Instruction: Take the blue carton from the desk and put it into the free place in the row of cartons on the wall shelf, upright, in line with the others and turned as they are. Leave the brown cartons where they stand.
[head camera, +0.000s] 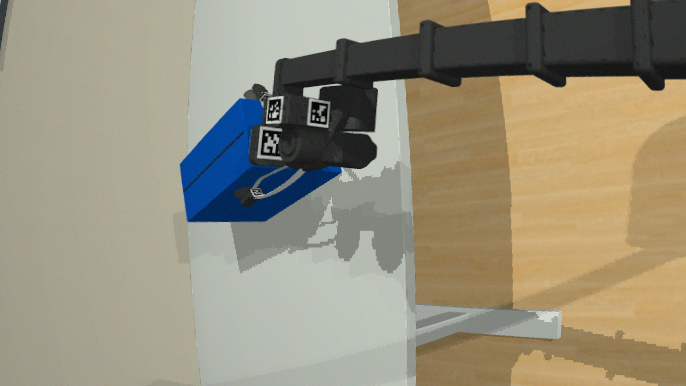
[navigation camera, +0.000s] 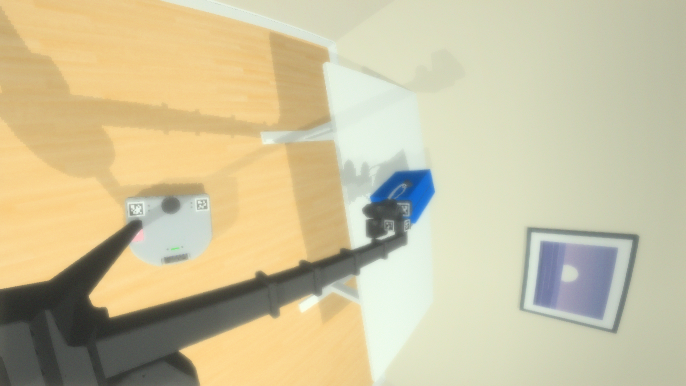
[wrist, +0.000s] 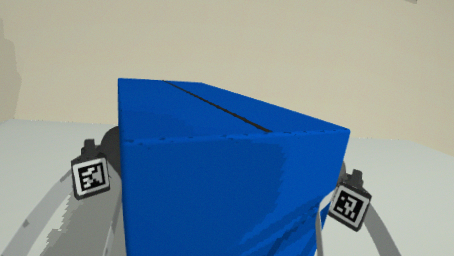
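Seen in the pictures: robot's base, origin of the base link: (navigation camera: 171, 204).
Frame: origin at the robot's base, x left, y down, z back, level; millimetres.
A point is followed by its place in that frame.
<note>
The blue carton (head camera: 215, 165) @[y -900, x -787, z -12 mm] (navigation camera: 422, 195) @[y -901, x -795, z -8 mm] (wrist: 210, 195) @[y -875, x -685, z 20 mm] stands on the white desk (head camera: 300, 330) @[y -720, x -758, z -316 mm] (navigation camera: 395, 310) @[y -721, x -884, z 628 mm], turned at an angle to the desk's edges. A dark seam runs along its top. My gripper (head camera: 251, 143) @[y -857, x -768, z 27 mm] (navigation camera: 409, 202) @[y -857, x -768, z 27 mm] (wrist: 225, 157) @[y -857, x -768, z 27 mm] is shut on the carton, with one finger at each side. In the wrist view the fingertip pads are partly hidden behind the carton's side edges. The wall shelf, its free place and the brown cartons do not show in these views.
The wall (head camera: 100, 200) @[y -974, x -1327, z -126 mm] (navigation camera: 500, 150) @[y -1159, x -1309, z -226 mm] rises close behind the carton. A framed picture (navigation camera: 577, 280) @[y -1536, x -1409, z 472 mm] hangs on it. My arm (head camera: 475, 47) @[y -969, x -252, z 102 mm] (navigation camera: 225, 295) @[y -961, x -52, z 82 mm] reaches over the desk's front edge. Desk legs (head camera: 530, 322) (navigation camera: 295, 136) stick out over the wooden floor (head camera: 575, 200) @[y 0, x -518, z -37 mm].
</note>
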